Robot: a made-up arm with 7 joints. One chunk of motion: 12 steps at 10 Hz.
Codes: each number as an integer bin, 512 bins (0 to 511) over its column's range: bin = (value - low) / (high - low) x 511, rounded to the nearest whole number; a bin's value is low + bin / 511 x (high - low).
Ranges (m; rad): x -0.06..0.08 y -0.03..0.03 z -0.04..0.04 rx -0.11..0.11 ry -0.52..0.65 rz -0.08..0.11
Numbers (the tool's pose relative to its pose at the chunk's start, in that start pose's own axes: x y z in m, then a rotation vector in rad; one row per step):
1: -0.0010 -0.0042 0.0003 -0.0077 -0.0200 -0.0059
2: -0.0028 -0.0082 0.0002 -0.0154 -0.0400 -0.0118
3: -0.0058 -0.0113 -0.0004 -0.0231 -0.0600 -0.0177
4: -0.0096 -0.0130 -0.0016 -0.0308 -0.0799 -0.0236
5: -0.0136 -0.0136 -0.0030 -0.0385 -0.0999 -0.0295
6: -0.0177 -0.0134 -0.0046 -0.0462 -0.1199 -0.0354
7: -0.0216 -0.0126 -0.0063 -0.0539 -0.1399 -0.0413
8: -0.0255 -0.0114 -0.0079 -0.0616 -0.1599 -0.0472
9: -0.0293 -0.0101 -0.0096 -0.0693 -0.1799 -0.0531
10: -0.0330 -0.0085 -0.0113 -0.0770 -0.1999 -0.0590
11: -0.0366 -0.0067 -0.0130 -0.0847 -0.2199 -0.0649
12: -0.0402 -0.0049 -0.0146 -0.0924 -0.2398 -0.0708
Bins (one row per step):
1: 215 220 257 238 218 199
2: 209 186 257 220 210 183
3: 198 159 253 202 201 168
4: 184 145 245 184 192 152
5: 169 140 236 166 183 136
6: 154 141 226 148 175 120
7: 140 148 215 130 166 104
8: 126 158 205 112 157 88
9: 112 169 194 95 149 72
10: 99 183 183 77 140 56
11: 85 198 172 59 131 41
12: 72 214 162 41 122 25

